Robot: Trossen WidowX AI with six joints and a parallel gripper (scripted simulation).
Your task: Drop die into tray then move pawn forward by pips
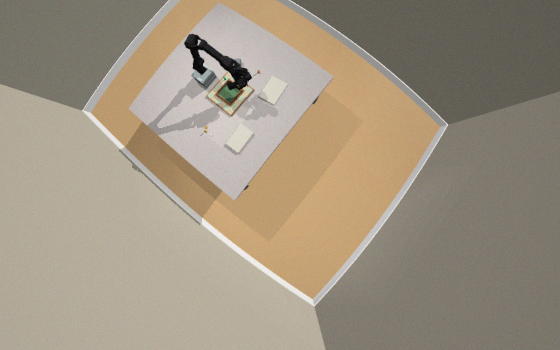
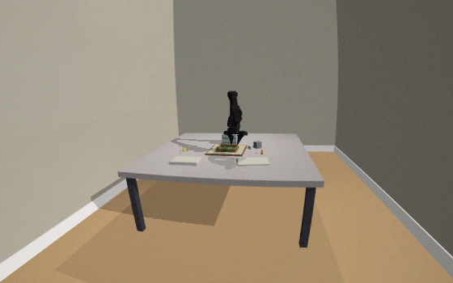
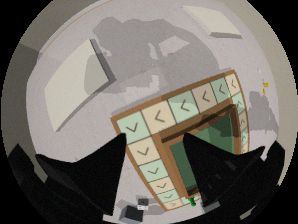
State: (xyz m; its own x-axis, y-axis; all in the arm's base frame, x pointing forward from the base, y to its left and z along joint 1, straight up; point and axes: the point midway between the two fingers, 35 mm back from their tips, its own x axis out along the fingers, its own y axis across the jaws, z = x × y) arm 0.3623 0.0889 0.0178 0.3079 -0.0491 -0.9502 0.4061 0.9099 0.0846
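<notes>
Now: the white die 180 mm behind my gripper tip, 100 mm to the left of it and 70 mm below it. Round my gripper tip: green dice tray: 100 mm behind, 80 mm to the right, 70 mm below; orange pawn: 210 mm to the left, 70 mm below, 40 mm behind; green pawn: 210 mm behind, 50 mm below, 10 mm to the right.
</notes>
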